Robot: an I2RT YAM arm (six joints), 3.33 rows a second.
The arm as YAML. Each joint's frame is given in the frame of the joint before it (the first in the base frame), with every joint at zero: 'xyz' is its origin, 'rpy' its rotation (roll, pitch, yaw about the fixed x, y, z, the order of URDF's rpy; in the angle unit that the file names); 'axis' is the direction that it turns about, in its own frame. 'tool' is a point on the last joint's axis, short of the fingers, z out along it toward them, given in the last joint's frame.
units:
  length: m
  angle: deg
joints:
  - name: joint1
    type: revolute
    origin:
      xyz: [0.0, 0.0, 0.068]
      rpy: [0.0, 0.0, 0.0]
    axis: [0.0, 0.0, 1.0]
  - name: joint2
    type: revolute
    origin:
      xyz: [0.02, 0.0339, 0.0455]
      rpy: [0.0, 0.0, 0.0]
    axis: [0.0, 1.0, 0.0]
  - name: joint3
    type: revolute
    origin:
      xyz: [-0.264, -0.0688, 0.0]
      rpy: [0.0, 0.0, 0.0]
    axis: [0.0, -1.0, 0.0]
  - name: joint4
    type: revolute
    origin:
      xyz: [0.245, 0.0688, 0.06]
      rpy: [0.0, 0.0, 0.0]
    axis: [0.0, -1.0, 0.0]
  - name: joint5
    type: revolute
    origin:
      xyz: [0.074, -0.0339, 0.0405]
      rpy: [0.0, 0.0, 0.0]
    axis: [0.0, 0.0, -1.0]
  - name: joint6
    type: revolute
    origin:
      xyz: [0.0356, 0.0, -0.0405]
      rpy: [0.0, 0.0, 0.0]
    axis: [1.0, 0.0, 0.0]
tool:
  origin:
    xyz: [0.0, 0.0, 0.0]
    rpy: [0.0, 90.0, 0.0]
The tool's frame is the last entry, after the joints.
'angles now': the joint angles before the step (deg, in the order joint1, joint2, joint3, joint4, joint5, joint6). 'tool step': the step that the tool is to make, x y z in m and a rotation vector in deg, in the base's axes. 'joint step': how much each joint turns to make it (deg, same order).
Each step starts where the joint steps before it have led.
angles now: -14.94 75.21 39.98 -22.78 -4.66 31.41
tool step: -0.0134 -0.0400 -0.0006 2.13 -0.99 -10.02
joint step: -10.15 0.11 -0.17 0.60 -2.05 1.14
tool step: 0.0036 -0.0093 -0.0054 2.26 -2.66 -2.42
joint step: -1.89 1.91 -0.42 4.03 -2.39 2.21
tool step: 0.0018 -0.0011 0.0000 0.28 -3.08 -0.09
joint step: -0.23 -0.17 -0.92 3.51 -1.43 0.85
